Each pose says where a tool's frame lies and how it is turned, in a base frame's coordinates. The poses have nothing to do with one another.
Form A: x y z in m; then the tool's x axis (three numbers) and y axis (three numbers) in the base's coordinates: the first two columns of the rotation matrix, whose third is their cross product.
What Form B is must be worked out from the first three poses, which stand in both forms.
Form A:
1: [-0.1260 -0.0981 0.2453 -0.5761 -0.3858 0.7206 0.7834 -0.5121 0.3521]
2: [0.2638 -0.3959 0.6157 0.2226 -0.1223 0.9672 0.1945 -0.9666 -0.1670]
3: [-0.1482 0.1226 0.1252 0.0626 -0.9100 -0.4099 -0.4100 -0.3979 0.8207]
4: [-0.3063 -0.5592 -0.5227 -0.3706 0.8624 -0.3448 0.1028 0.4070 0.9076]
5: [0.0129 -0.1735 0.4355 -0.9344 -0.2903 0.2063 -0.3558 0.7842 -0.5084]
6: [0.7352 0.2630 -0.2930 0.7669 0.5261 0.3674 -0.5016 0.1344 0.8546]
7: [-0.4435 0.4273 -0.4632 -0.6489 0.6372 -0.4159 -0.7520 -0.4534 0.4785]
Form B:
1: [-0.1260 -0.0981 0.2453], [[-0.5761 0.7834 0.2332], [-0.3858 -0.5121 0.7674], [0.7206 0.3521 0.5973]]
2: [0.2638 -0.3959 0.6157], [[0.2226 0.1945 0.9553], [-0.1223 -0.9666 0.2253], [0.9672 -0.1670 -0.1914]]
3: [-0.1482 0.1226 0.1252], [[0.0626 -0.4100 -0.9099], [-0.9100 -0.3979 0.1167], [-0.4099 0.8207 -0.3980]]
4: [-0.3063 -0.5592 -0.5227], [[-0.3706 0.1028 0.9230], [0.8624 0.4070 0.3009], [-0.3448 0.9076 -0.2395]]
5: [0.0129 -0.1735 0.4355], [[-0.9344 -0.3558 -0.0142], [-0.2903 0.7842 -0.5485], [0.2063 -0.5084 -0.8360]]
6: [0.7352 0.2630 -0.2930], [[0.7669 -0.5016 0.4002], [0.5261 0.1344 -0.8397], [0.3674 0.8546 0.3670]]
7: [-0.4435 0.4273 -0.4632], [[-0.6489 -0.7520 0.1163], [0.6372 -0.4534 0.6233], [-0.4159 0.4785 0.7734]]
